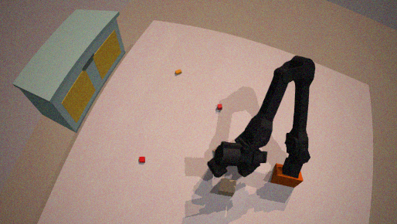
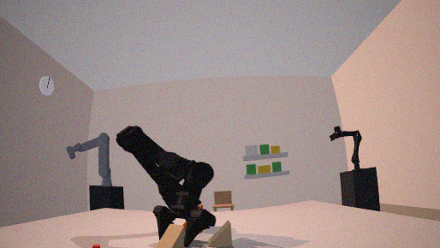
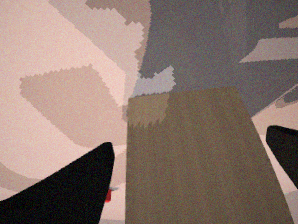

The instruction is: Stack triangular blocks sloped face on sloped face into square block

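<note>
The red cube is 17 cm to the right of my gripper tip, 9 cm ahead of it and 1 cm below it. The rest, counted from my gripper tip: small orange piece (32 cm ahead, 27 cm to the right, 1 cm below).
</note>
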